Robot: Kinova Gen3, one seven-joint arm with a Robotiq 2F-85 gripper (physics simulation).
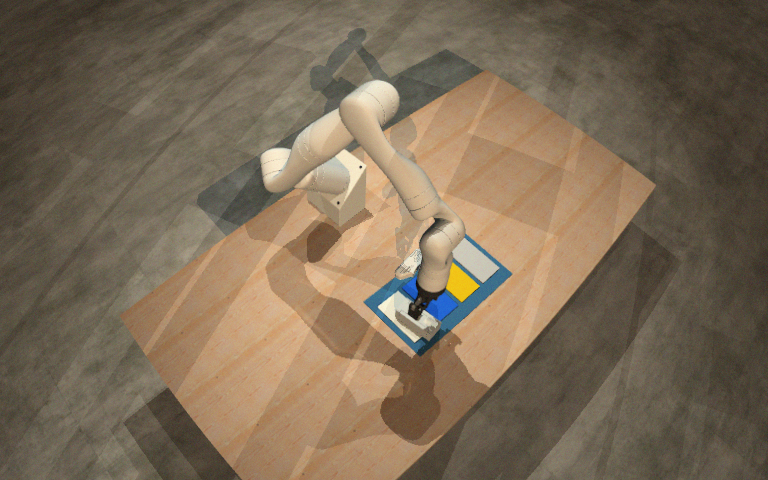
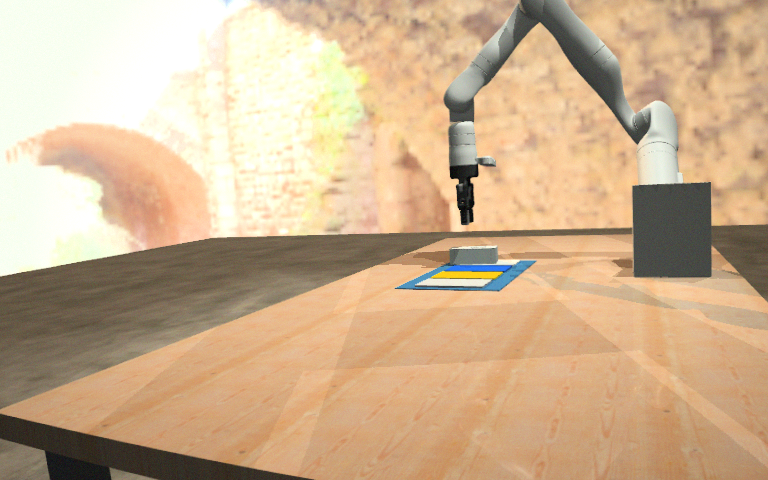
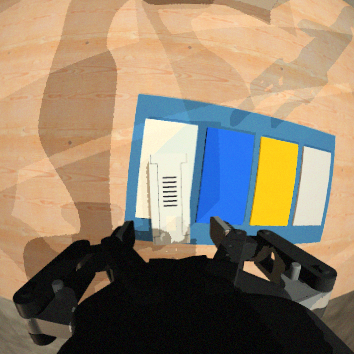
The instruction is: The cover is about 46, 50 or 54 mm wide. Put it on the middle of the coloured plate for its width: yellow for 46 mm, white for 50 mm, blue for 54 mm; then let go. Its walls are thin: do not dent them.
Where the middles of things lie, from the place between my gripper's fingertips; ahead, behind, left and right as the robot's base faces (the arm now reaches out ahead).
Now: the cover (image 2: pixel 467 254) 10 mm behind my hand and 80 mm below it. From my hand the other things lie so: blue plate (image 3: pixel 225 173) 30 mm behind, 90 mm to the left, 100 mm below; then yellow plate (image 3: pixel 276 166) 10 mm behind, 190 mm to the left, 100 mm below; then white plate (image 3: pixel 159 136) 50 mm behind, 100 mm below.
